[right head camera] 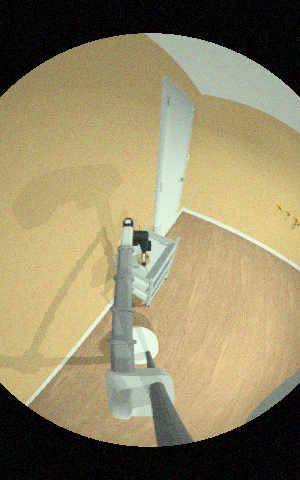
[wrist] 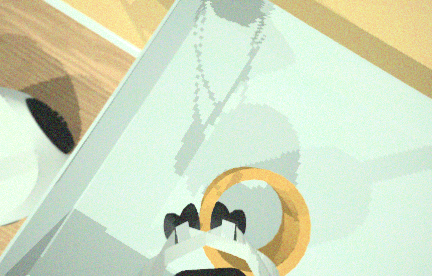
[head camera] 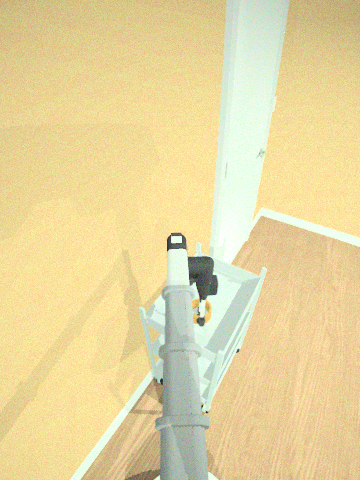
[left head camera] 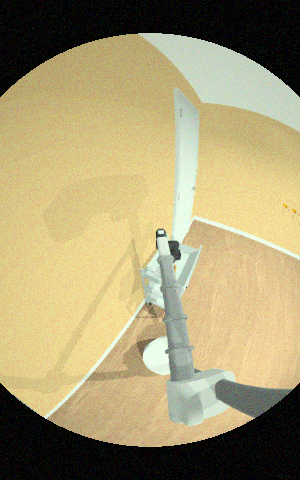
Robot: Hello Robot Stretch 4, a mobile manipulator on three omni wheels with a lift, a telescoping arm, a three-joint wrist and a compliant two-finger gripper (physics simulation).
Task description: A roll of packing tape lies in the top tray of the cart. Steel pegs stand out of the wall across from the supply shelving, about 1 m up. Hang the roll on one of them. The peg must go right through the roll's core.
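Where they show: gripper, between the fingertips: (right head camera: 143, 263) (wrist: 204, 218) (head camera: 200, 320); robot's base, origin of its link: (right head camera: 137, 344) (left head camera: 163, 354).
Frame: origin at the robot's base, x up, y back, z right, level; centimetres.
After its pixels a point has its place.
The roll of packing tape (head camera: 209, 312) {z 12.3, x 68.6, y -65.8 cm} (wrist: 301, 225) {z 8.9, x 68.6, y -72.3 cm}, an orange-yellow ring, lies flat in the white top tray (wrist: 340, 110) {z -1.7, x 63.5, y -79.0 cm} of the cart (head camera: 217, 372) {z 13.6, x 59.8, y -45.1 cm} (right head camera: 148, 295) {z 12.7, x 40.9, y -45.5 cm}. My gripper (head camera: 201, 319) {z 8.7, x 65.6, y -64.0 cm} (wrist: 204, 218) {z 8.7, x 65.6, y -64.0 cm} reaches down at the roll. In the wrist view one dark fingertip pair is outside the ring and the other inside its core, close together with the ring's near-left wall between them. The roll's lower edge is partly hidden by the fingers. Small orange-tipped pegs (left head camera: 294, 211) {z 263.7, x 96.8, y -114.9 cm} (right head camera: 287, 214) {z 262.2, x 95.3, y -115.9 cm} stand out of the right-hand wall; their steel shafts are too small to make out.
The cart stands by the left wall, its raised tray edges and corner posts around the gripper. A white door (head camera: 250, 125) {z 45.8, x 115.5, y -159.8 cm} (left head camera: 187, 160) {z 42.7, x 134.1, y -155.2 cm} (right head camera: 175, 160) {z 46.2, x 121.4, y -160.4 cm} stands behind it. A white round object (left head camera: 156, 356) {z -7.5, x 18.7, y 0.2 cm} (right head camera: 152, 345) {z 14.8, x 18.5, y 0.7 cm} is on the floor nearer the robot, beneath the extended arm.
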